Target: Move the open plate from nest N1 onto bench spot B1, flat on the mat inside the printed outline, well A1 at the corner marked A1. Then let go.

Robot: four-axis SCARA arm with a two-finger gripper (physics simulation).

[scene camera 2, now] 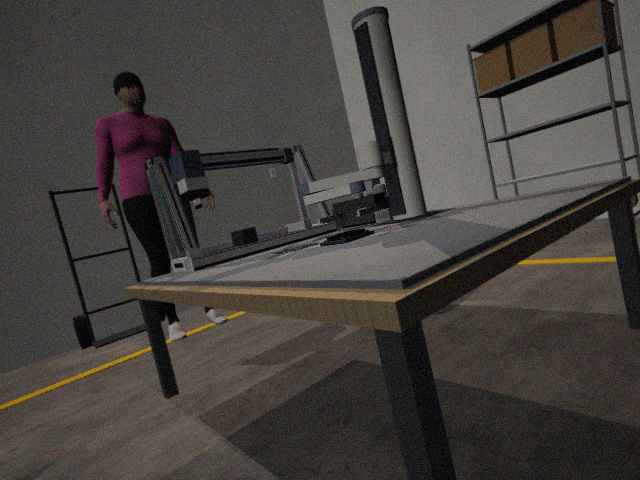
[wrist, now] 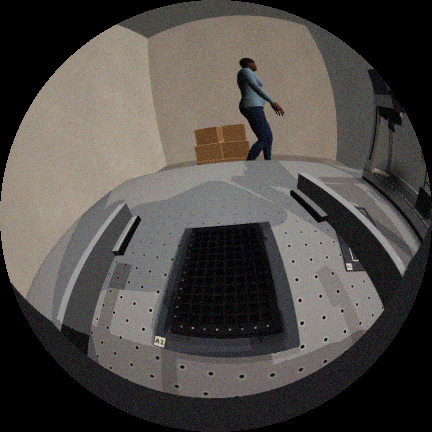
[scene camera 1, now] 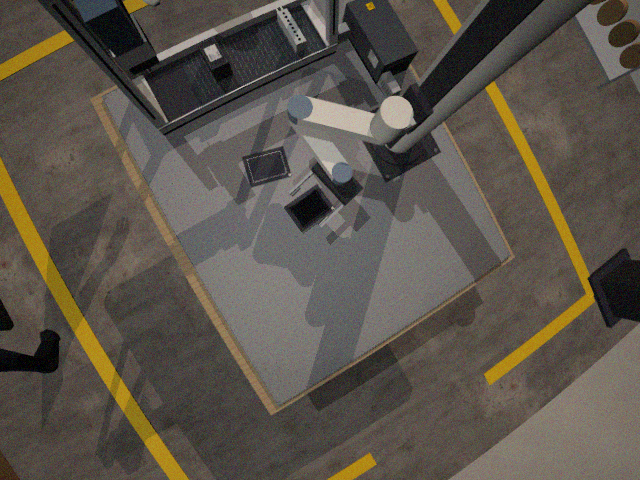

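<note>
The open plate, black with a grid of wells, sits in the dark nest N1. An A1 tag is at the nest's near left corner in the wrist view. My gripper is open and empty above the plate, one finger on each side and apart from it. Bench spot B1 is a dark mat with a pale printed outline, beside the nest in scene camera 1. In the wrist view part of spot B1 shows at the right, partly hidden by the right finger.
A framed gantry deck stands along the back of the bench, holding a small block and a white strip with holes. A dark box stands near the arm's column. People are in the room.
</note>
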